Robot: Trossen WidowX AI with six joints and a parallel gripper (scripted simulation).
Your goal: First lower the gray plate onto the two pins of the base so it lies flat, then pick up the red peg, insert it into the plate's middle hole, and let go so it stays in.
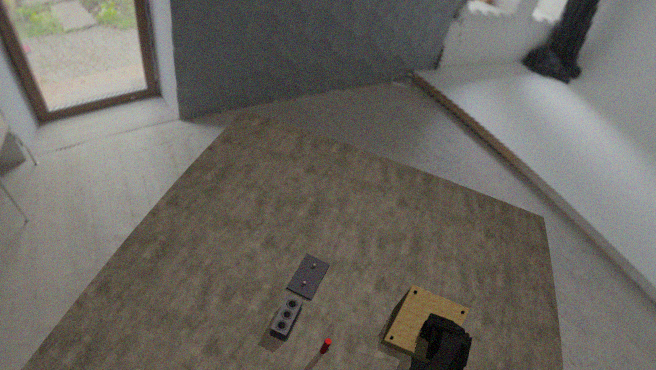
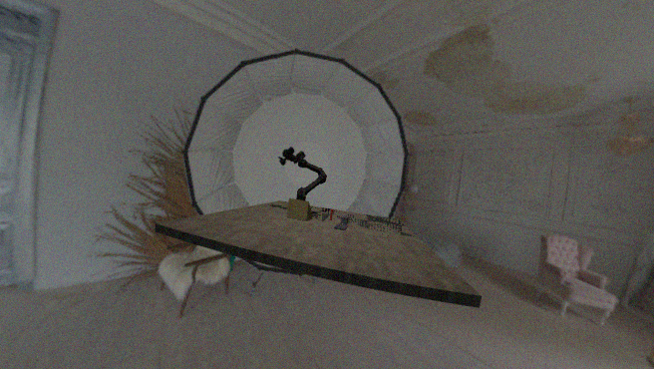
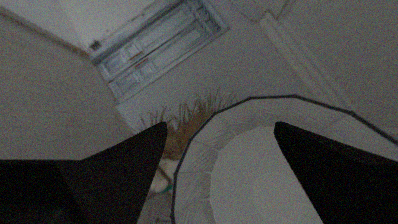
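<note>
Right now my gripper tip is 72 cm short of the gray plate, 46 cm above it and 21 cm to the left of it. The rest, counted from my gripper tip: red peg (61 cm ahead, 45 cm below, 19 cm to the right).
</note>
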